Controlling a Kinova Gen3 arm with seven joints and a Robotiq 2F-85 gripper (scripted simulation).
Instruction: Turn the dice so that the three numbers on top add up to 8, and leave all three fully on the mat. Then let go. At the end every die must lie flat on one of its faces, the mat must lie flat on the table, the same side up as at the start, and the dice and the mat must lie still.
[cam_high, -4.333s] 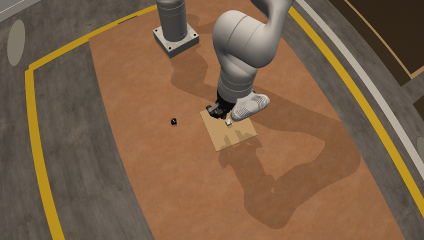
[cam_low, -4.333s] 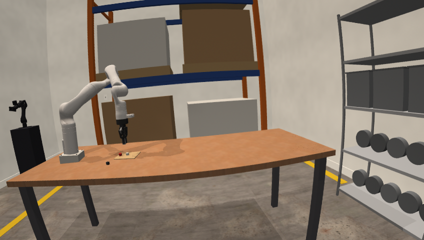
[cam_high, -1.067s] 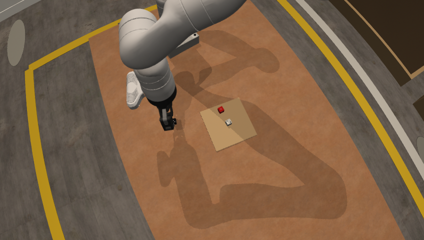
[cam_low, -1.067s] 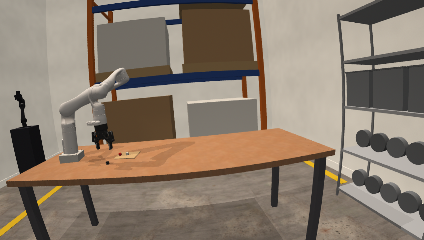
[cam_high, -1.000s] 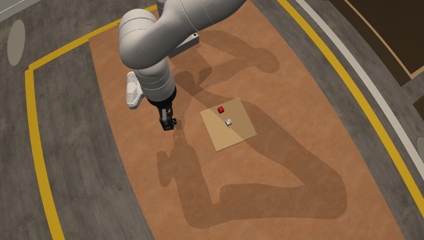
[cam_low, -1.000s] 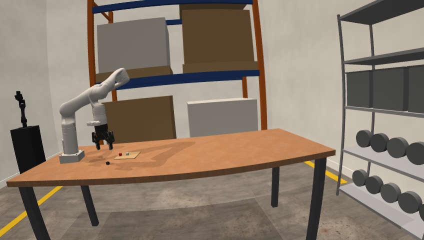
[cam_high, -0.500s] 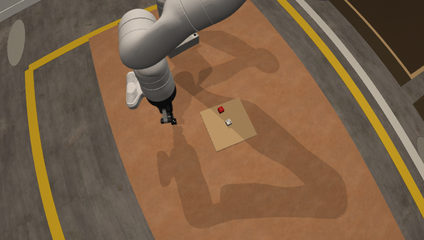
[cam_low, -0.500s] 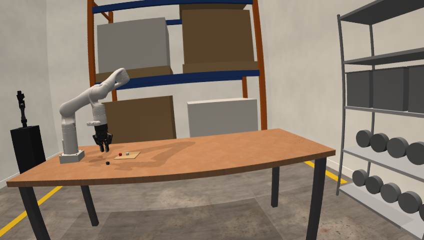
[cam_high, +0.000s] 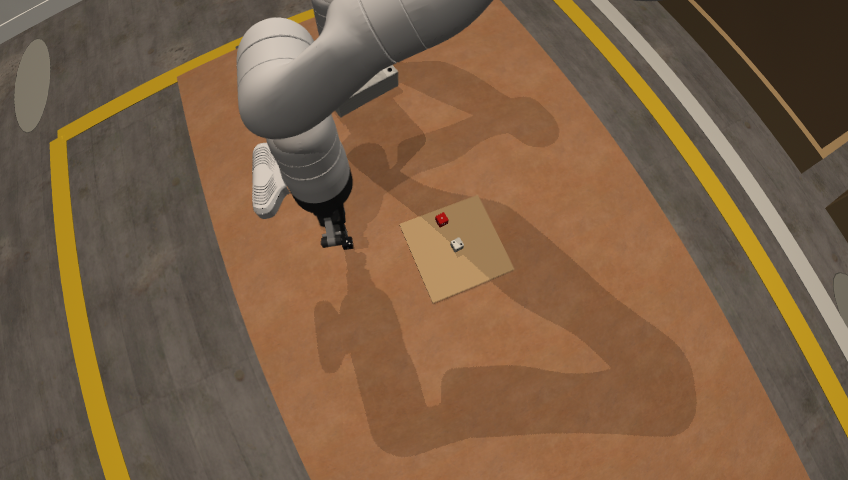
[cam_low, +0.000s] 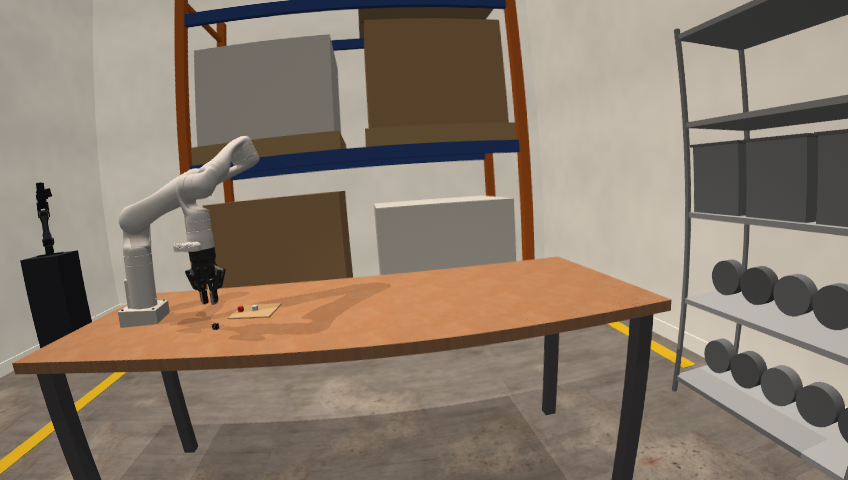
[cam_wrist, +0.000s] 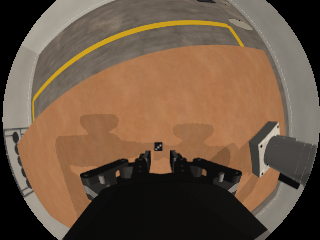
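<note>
Right now the black die is 9 cm below my hand. Round my hand: red die: 14 cm to the left, 8 cm below, 6 cm ahead; tan mat: 14 cm to the left, 11 cm ahead, 9 cm below; white die: 14 cm to the left, 11 cm ahead, 8 cm below.
</note>
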